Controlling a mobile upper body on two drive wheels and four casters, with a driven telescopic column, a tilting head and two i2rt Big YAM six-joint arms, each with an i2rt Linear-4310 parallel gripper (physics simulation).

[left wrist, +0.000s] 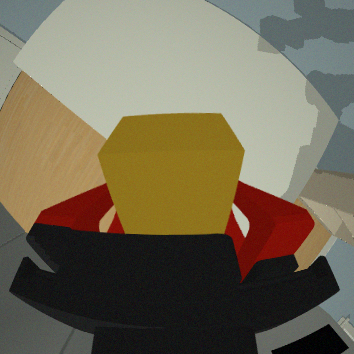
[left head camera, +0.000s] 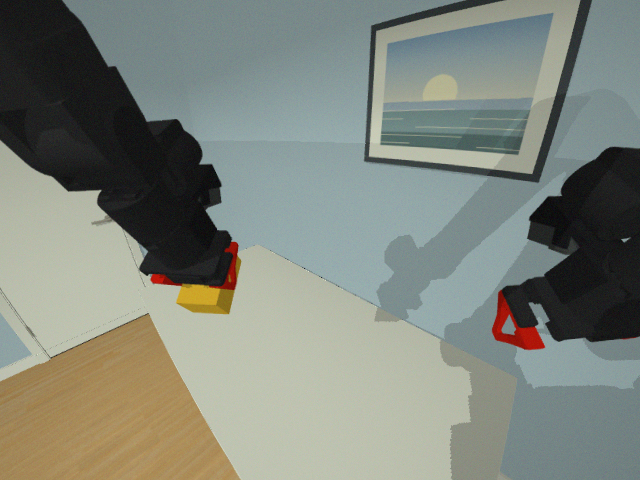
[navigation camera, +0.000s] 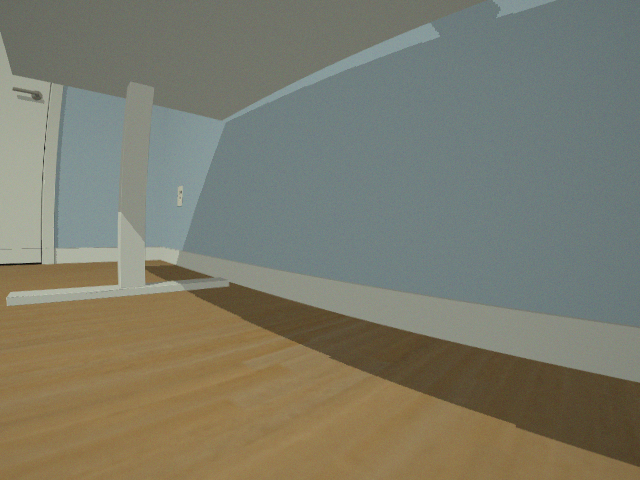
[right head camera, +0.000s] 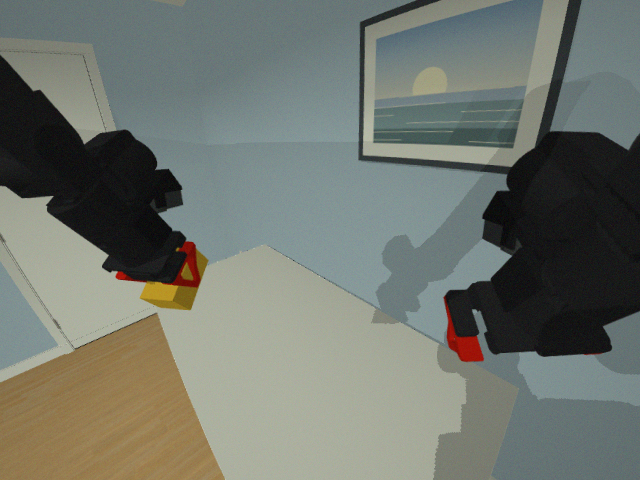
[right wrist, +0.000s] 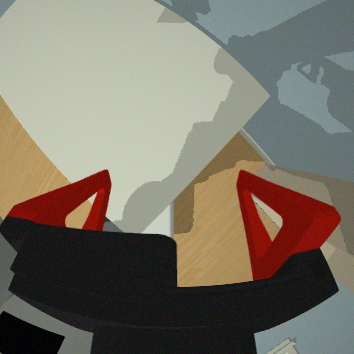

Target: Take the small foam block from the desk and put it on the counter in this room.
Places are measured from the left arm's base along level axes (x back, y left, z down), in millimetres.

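Where they show: left gripper, fingertip midpoint: (left wrist: 173,177) (left head camera: 216,284) (right head camera: 182,282); right gripper, fingertip midpoint: (left head camera: 527,332) (right head camera: 487,341) (right wrist: 173,176).
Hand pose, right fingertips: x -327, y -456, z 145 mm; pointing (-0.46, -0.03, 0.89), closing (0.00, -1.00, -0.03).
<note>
Things, the pixels of their top centre, and the offset from my right fingertips. "pt": a spot on its surface instead. Level surfaces: height alone.
- small foam block, top centre: (left wrist: 174,217) (left head camera: 205,254) (right head camera: 168,253) dx -80, dy +446, dz -79 mm
- desk, surface height: dz +492 mm
- desk leg, surface spot: (navigation camera: 133,186) pt dx -890, dy +867, dz +861 mm
- wooden floor, surface height: dz +1212 mm
The small foam block (left head camera: 205,299) (right head camera: 169,296) (left wrist: 172,185) is yellow and box-shaped. My left gripper (left head camera: 206,285) (right head camera: 168,283) is shut on it, with red fingers on both sides, and holds it up above the desk. The desk (left head camera: 330,392) (right head camera: 320,382) (left wrist: 200,65) (right wrist: 110,100) has a pale top and runs along the wall. In the navigation camera the underside of the desk (navigation camera: 206,46) shows at the top. My right gripper (right wrist: 173,176) is open and empty, with its red fingers wide apart, near the desk's right end. The counter cannot be made out in these views.
A framed picture (left head camera: 465,98) (right head camera: 449,87) hangs on the blue wall behind the desk. A white door (left head camera: 56,248) (right head camera: 51,268) (navigation camera: 20,175) stands at the left. A desk leg (navigation camera: 133,186) with a long foot stands on the wooden floor (navigation camera: 206,392). A beige unit (right wrist: 320,200) shows at the right.
</note>
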